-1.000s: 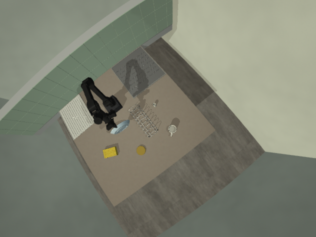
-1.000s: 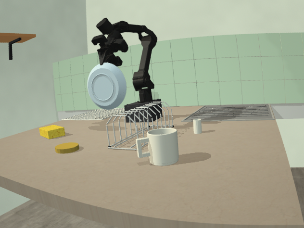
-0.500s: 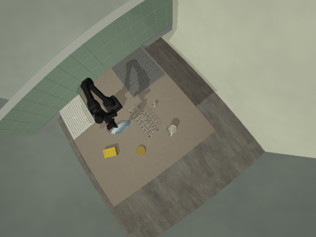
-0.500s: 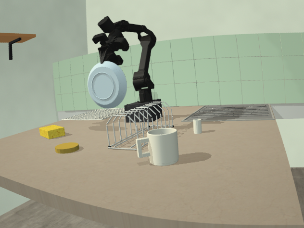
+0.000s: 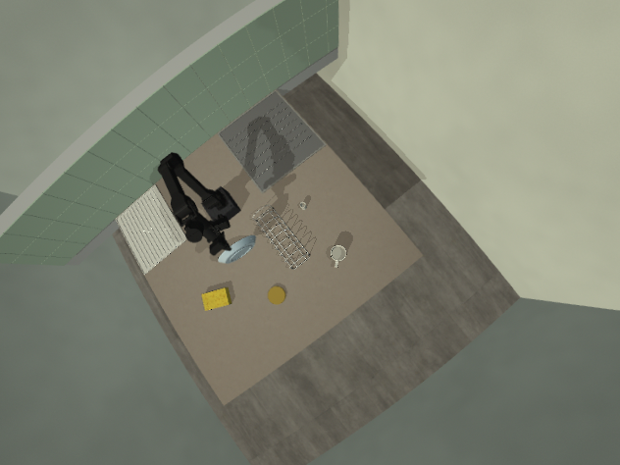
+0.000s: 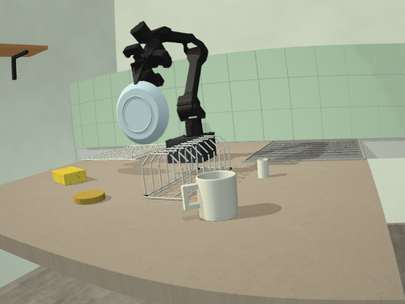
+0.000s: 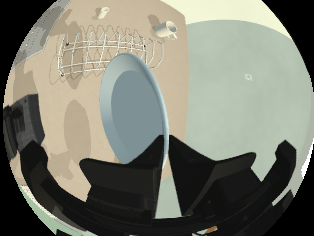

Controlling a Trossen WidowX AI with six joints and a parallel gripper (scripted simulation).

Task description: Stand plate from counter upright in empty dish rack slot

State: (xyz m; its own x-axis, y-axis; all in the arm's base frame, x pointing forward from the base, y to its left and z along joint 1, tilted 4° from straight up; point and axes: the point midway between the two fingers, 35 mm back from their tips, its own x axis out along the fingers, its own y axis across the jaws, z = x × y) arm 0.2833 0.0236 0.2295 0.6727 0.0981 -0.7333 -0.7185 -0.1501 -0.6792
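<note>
The pale blue plate is 12 cm below my hand, 2 cm ahead of it and 1 cm to the left of it. From my hand the other things lie so: cream mug: 40 cm to the left, 28 cm below, 23 cm ahead; yellow disc: 31 cm below, 27 cm ahead, 2 cm to the left; small white cup: 36 cm to the left, 31 cm below, 7 cm behind.
</note>
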